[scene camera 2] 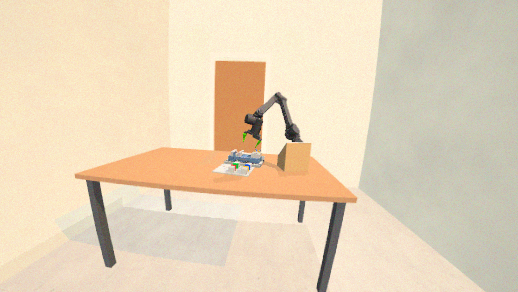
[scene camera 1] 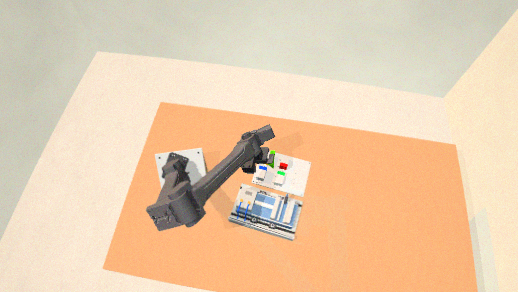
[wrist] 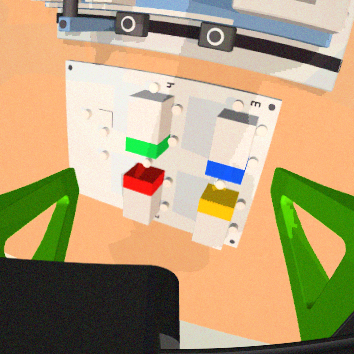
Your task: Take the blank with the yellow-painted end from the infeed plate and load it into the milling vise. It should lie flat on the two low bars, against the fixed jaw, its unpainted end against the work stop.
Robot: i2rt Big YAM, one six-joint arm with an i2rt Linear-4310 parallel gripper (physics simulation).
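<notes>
The blank with the yellow end lies on the infeed plate, at its lower right corner in the wrist view. Its yellow end points toward the blue-ended blank and its plain end toward the plate's outer edge. In scene camera 1 I cannot make it out by the arm. My gripper is open and empty, with its green fingers spread wide above the plate. In the wrist view the yellow-ended blank is right of the middle between the fingers. The milling vise stands beside the plate; its bars are partly cut off in the wrist view.
The blue-ended blank, green-ended blank and red-ended blank lie near the yellow-ended one, with small pegs between them. A tan box-like block stands near the arm's base.
</notes>
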